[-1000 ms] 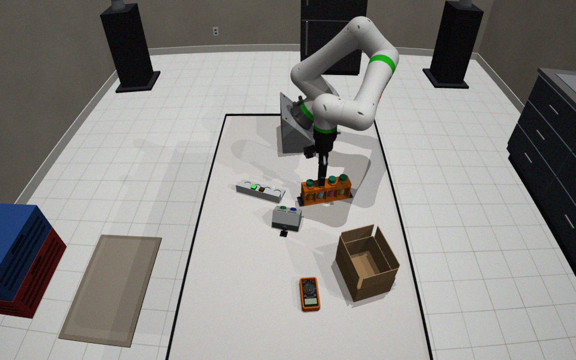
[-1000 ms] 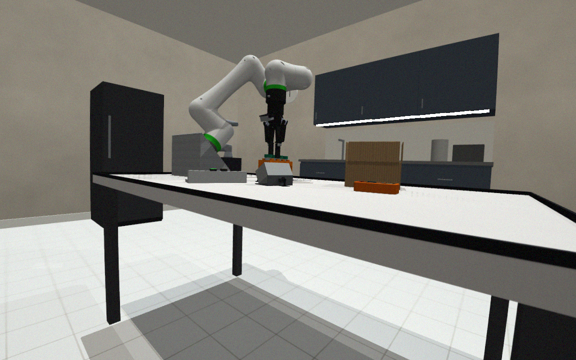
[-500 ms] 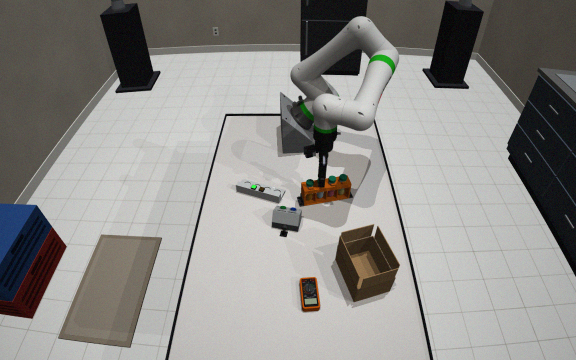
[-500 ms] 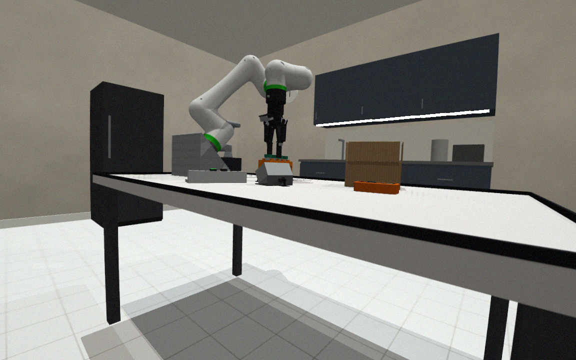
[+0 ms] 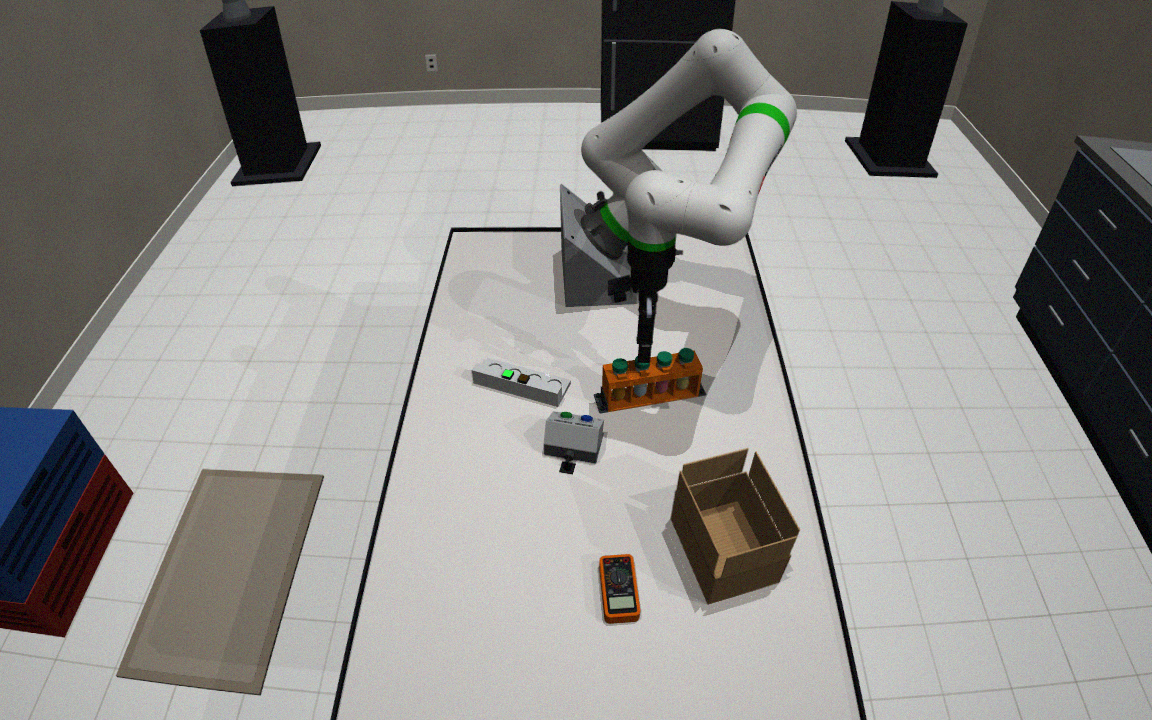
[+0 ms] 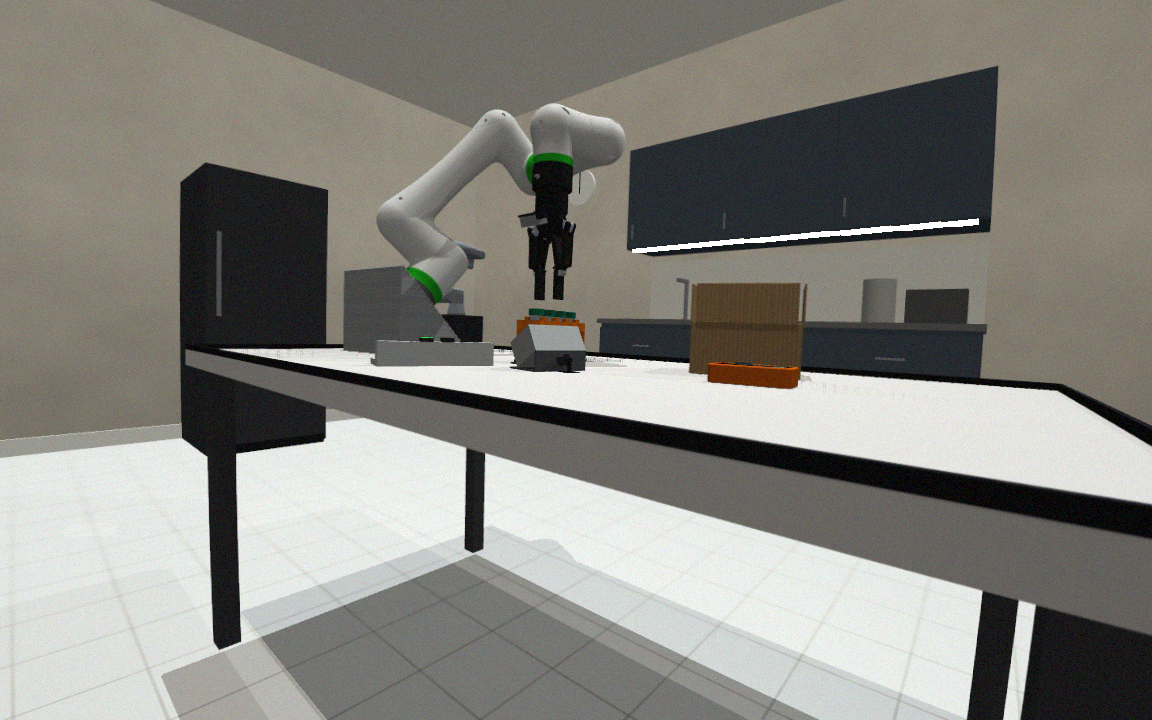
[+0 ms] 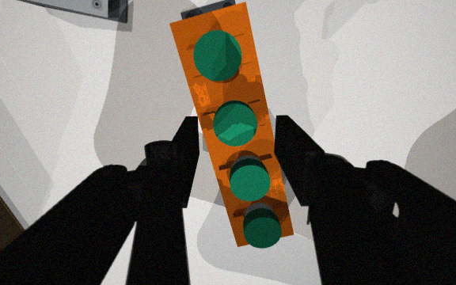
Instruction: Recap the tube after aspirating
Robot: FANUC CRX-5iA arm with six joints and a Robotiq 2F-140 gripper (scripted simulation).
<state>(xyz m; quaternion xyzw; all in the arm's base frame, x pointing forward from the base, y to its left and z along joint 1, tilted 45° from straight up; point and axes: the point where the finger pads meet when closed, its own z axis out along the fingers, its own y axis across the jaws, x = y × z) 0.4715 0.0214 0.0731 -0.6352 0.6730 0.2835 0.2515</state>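
The green ready key is 170 mm to the right of my hand, 110 mm below it and 110 mm ahead of it. From my hand the other things lie so: blue cycle key 130 mm to the right, 120 mm ahead, 110 mm below; then grey key housing 150 mm to the right, 130 mm ahead, 120 mm below.
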